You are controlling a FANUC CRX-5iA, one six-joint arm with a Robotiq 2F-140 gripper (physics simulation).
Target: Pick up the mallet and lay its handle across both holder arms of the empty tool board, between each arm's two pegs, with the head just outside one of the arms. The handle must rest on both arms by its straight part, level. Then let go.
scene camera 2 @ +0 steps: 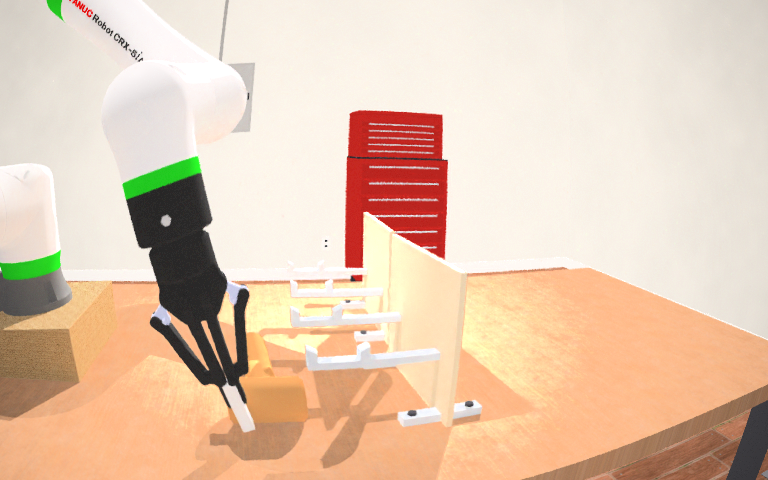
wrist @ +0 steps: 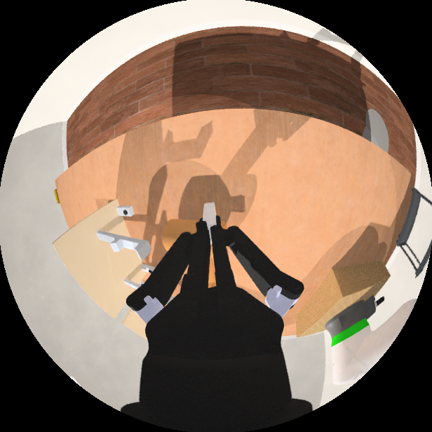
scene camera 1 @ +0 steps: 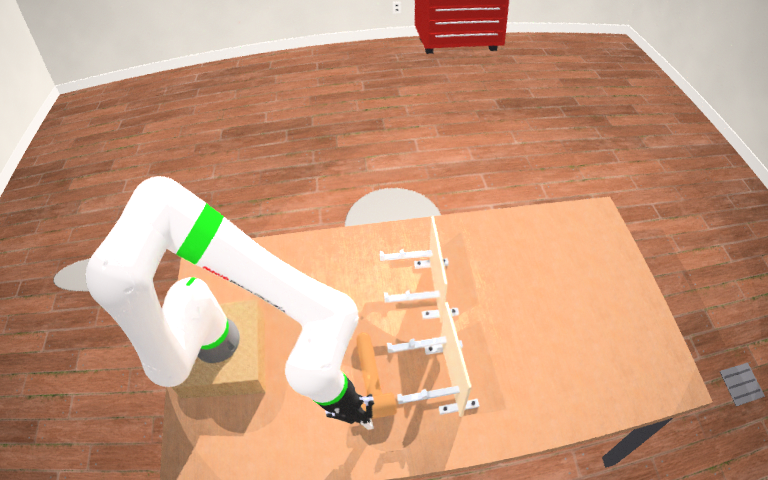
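Pixels of known places: gripper, fingertip midpoint: [scene camera 2: 248, 425] [scene camera 1: 369, 424]; arm's base, origin of the base link: [scene camera 2: 38, 302] [scene camera 1: 216, 340].
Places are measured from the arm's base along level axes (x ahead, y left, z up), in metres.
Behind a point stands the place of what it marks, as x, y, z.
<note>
The orange mallet lies on the table, its head [scene camera 1: 386, 404] @[0.421, -0.307, -0.028] [scene camera 2: 278, 399] @[0.410, -0.323, -0.042] [wrist: 175, 234] towards the front and its handle [scene camera 1: 366, 359] @[0.409, -0.153, -0.042] [scene camera 2: 258, 355] @[0.412, -0.182, -0.040] running back. My gripper [scene camera 1: 367, 422] @[0.365, -0.336, -0.070] [scene camera 2: 239, 408] @[0.365, -0.336, -0.070] [wrist: 210, 210] is shut and empty. Its fingertips are low at the head's left end and hide part of it in scene camera 2 and the wrist view; contact cannot be told. The near tool board [scene camera 1: 458, 367] @[0.615, -0.303, 0.065] [scene camera 2: 433, 328] @[0.613, -0.316, 0.029] [wrist: 95, 265] stands right of the mallet. Its front arm [scene camera 1: 428, 395] @[0.529, -0.329, 0.006] [scene camera 2: 396, 358] @[0.554, -0.338, 0.004] [wrist: 125, 244] and second arm [scene camera 1: 417, 344] @[0.550, -0.174, 0.005] [scene camera 2: 368, 318] @[0.580, -0.184, 0.004] each have two pegs and carry nothing.
A far board [scene camera 1: 438, 254] @[0.679, 0.031, 0.104] [scene camera 2: 376, 249] @[0.679, 0.030, 0.059] stands in line behind the near one, with two arms [scene camera 1: 413, 296] @[0.591, -0.016, 0.000] [scene camera 2: 351, 292] @[0.611, -0.026, -0.002] that carry nothing. The robot's base block [scene camera 1: 243, 370] @[0.068, -0.118, 0.001] [scene camera 2: 39, 356] @[0.038, -0.147, -0.046] [wrist: 345, 290] is at the left. A foot bar [scene camera 1: 450, 408] @[0.588, -0.355, -0.076] [scene camera 2: 419, 417] @[0.578, -0.362, -0.076] supports the near board's front end.
</note>
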